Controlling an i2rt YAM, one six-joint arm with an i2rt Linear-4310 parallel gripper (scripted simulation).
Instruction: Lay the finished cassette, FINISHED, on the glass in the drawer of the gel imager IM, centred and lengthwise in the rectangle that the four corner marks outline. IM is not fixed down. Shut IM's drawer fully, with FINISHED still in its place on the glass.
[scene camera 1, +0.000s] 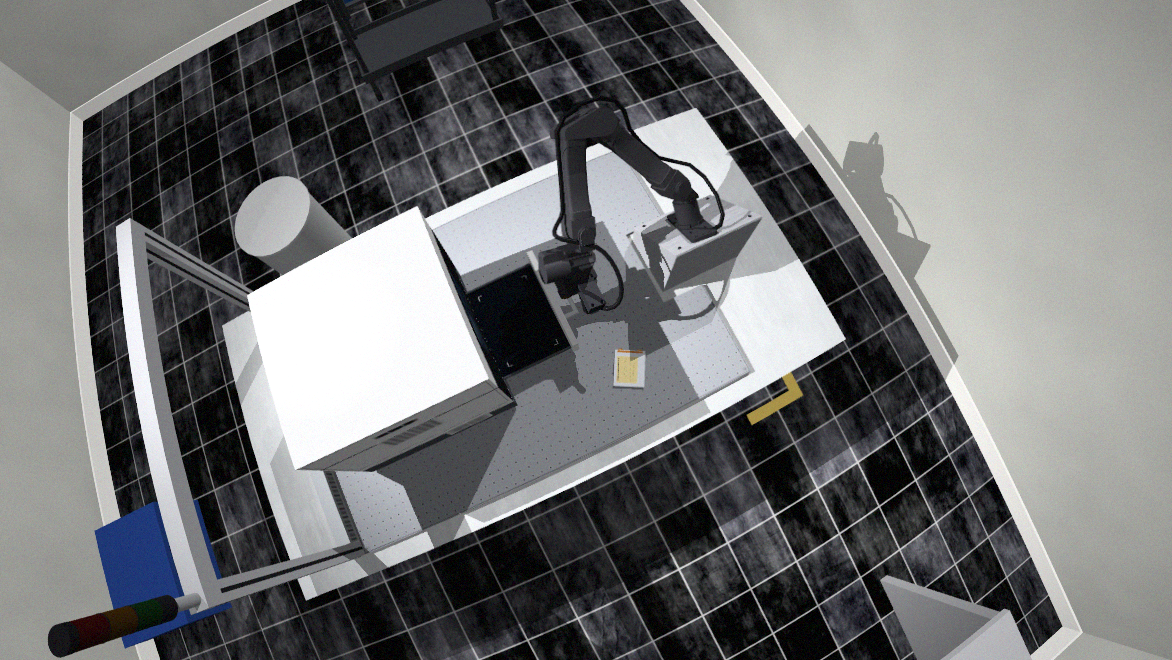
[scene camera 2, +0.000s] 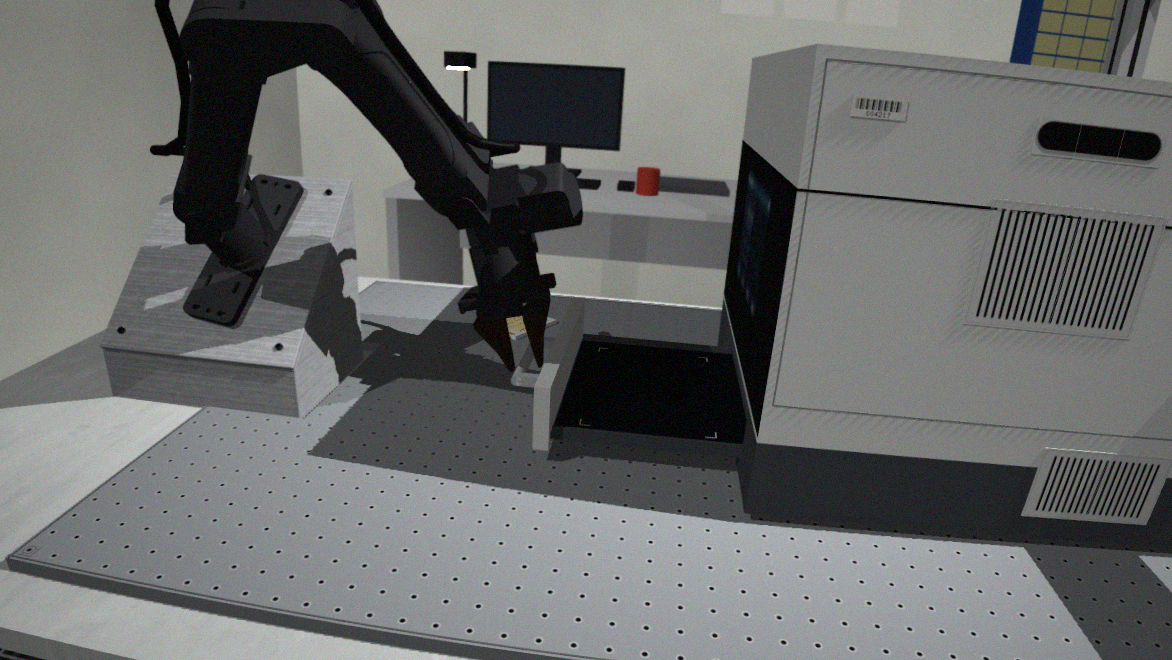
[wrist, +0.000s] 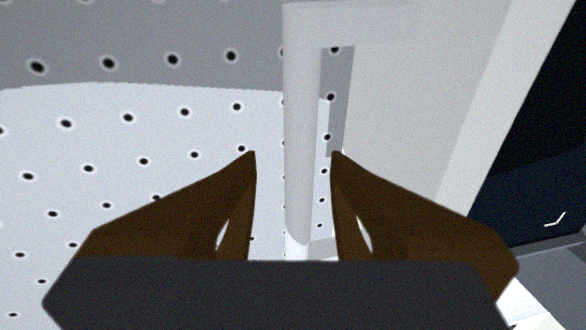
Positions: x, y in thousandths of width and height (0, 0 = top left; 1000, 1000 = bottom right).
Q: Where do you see a gel imager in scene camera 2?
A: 804, 422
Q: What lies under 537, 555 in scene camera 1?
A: A finished cassette.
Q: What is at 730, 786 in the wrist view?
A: My gripper.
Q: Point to my gripper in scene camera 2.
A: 449, 557
